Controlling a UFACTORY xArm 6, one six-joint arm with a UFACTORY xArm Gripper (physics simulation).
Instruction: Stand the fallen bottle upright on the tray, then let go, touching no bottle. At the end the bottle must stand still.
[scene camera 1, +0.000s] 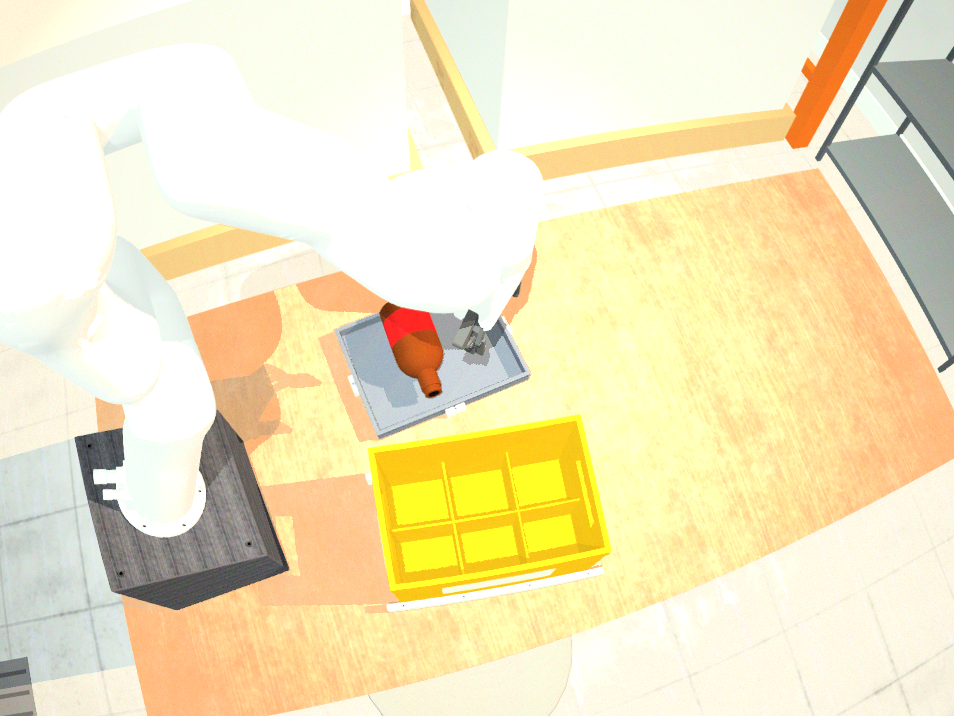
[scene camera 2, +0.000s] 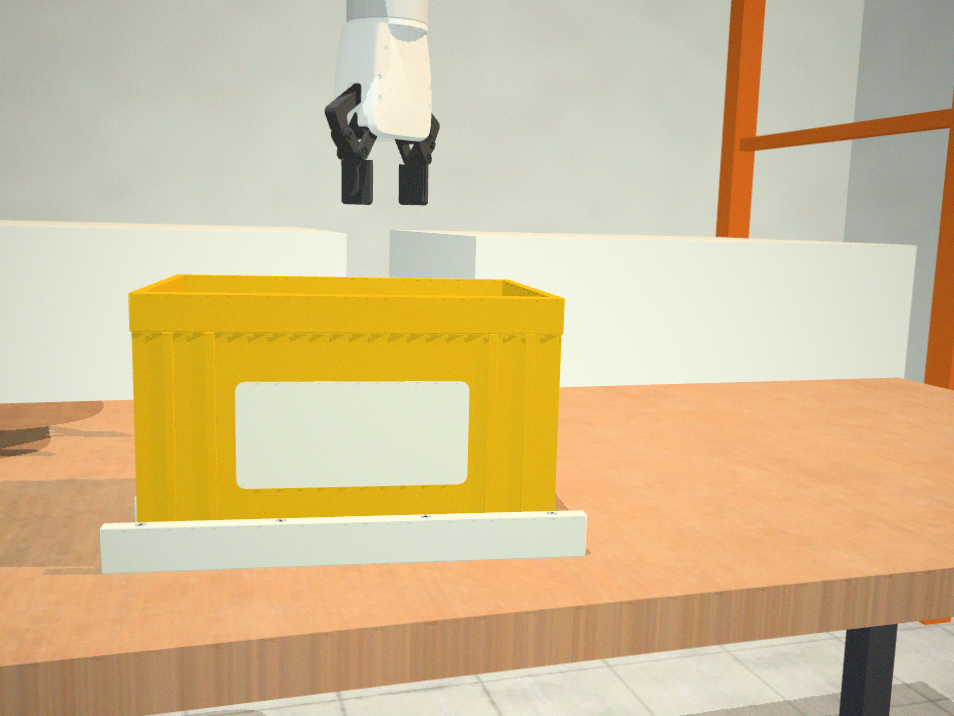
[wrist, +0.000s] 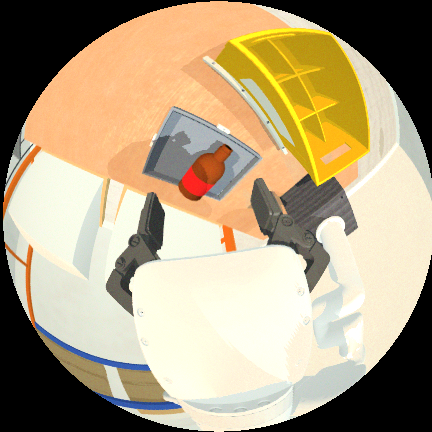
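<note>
The brown bottle with a red label lies on its side on the grey tray. Its neck points toward the yellow crate, and its base end overlaps the tray's far rim in scene camera 1 and the wrist view. My gripper is open and empty, pointing down, above the tray's far right part, to the right of the bottle in scene camera 1. The arm hides part of the tray's far edge there. The bottle and tray do not show in scene camera 2.
The yellow crate with compartments stands on the near side of the tray. A white strip runs along its front. The dark arm base block is at the left. Pale barriers stand behind the table.
</note>
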